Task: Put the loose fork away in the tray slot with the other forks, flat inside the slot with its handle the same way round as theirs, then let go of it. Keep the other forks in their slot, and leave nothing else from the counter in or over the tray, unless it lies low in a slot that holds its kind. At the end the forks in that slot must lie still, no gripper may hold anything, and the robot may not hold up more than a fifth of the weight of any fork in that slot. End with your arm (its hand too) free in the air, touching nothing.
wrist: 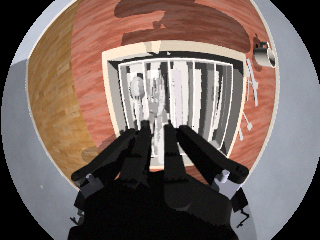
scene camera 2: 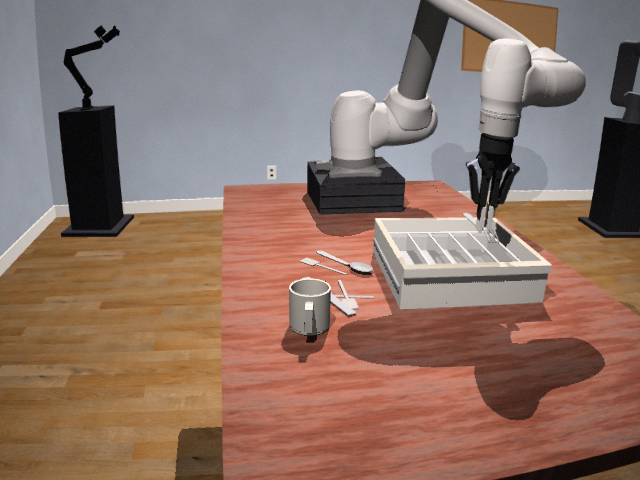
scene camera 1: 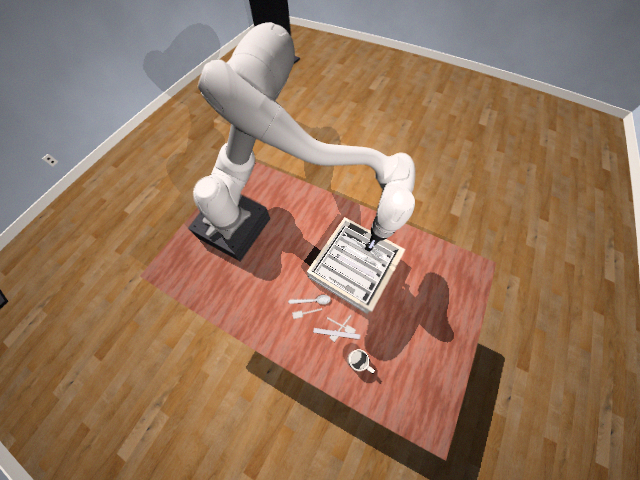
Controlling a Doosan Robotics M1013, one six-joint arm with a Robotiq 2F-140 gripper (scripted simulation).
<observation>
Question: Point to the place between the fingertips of the gripper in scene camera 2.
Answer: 482, 230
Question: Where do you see a mug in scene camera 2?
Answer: At 309, 299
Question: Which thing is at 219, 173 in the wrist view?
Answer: The gripper.
</observation>
